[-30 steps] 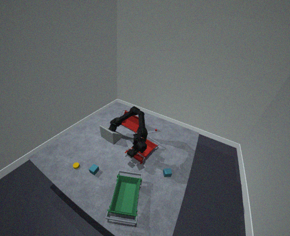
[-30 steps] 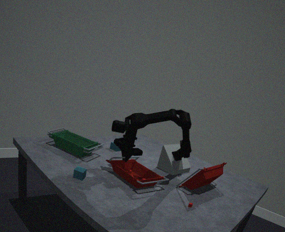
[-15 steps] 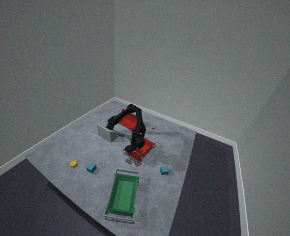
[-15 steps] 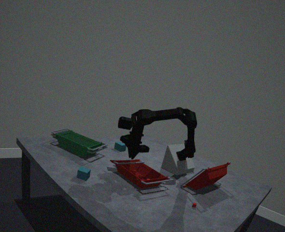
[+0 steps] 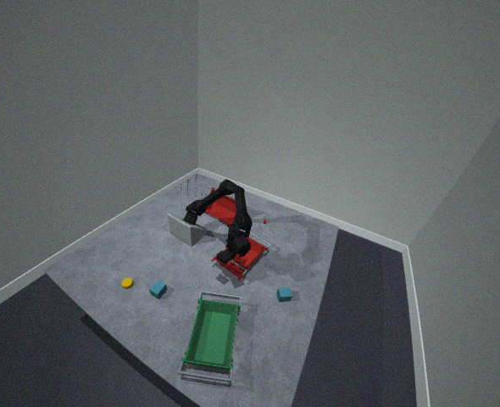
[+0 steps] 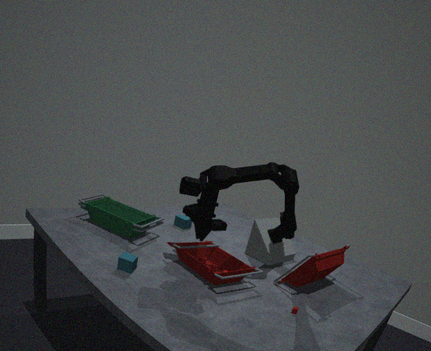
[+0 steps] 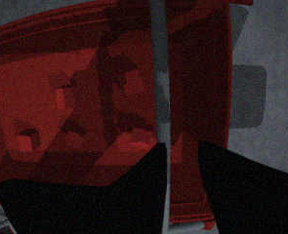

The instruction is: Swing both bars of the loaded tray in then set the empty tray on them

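Now: the red tray 30 cm behind my gripper tip, 34 cm to the left of it and 1 cm below it. The rest, counted from my gripper tip: small red block (2 cm behind, 46 cm to the left, 8 cm below); then yellow disc (37 cm behind, 37 cm to the right, 8 cm below).
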